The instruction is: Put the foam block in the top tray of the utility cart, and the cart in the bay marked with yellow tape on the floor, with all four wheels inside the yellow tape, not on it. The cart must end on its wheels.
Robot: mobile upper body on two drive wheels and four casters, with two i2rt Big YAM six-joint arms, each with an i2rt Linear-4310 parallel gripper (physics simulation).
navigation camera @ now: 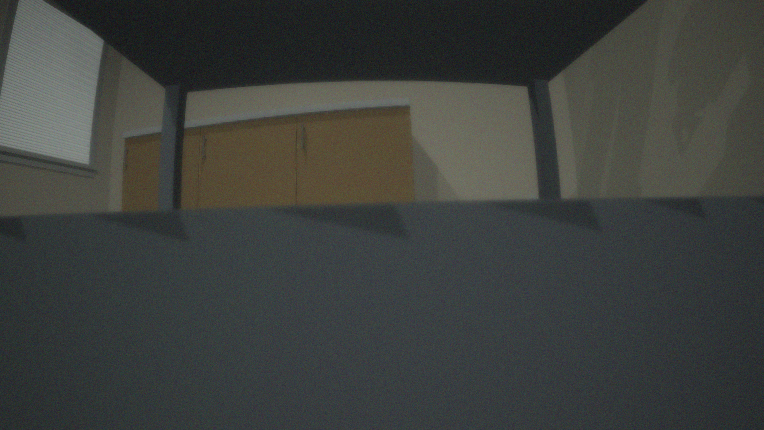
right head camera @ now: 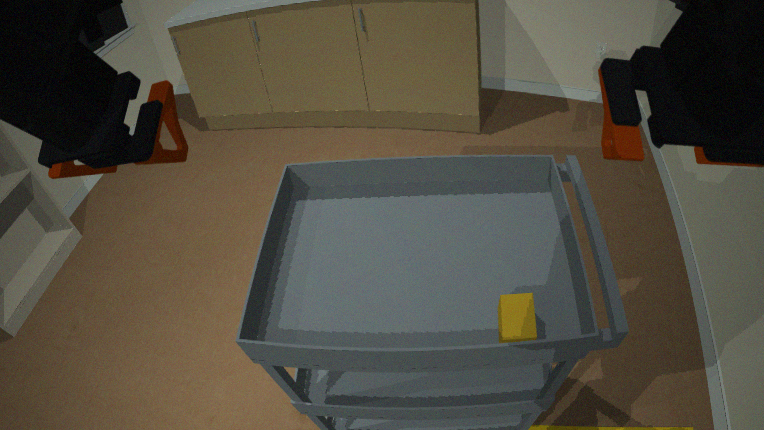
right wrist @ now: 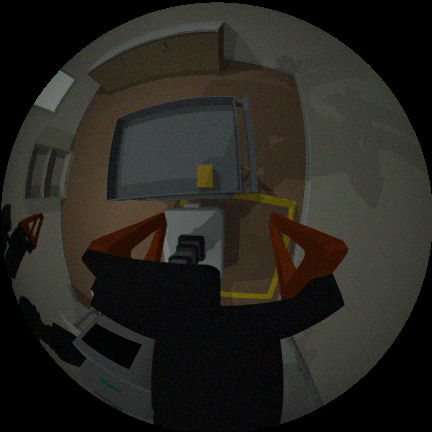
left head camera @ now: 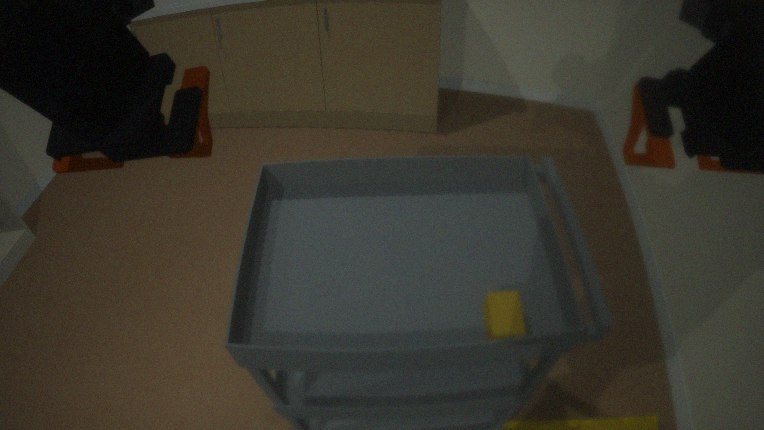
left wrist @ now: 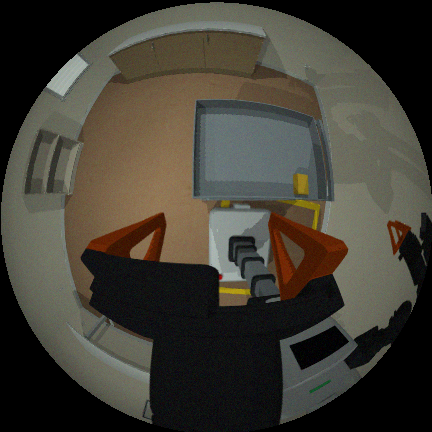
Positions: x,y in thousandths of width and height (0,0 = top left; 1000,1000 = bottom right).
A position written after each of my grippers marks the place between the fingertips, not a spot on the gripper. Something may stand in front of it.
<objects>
my right gripper: right head camera 854,357; right wrist 503,503; left head camera 870,373; left wrist 906,513; not seen in the navigation camera view (out of frame)
</objects>
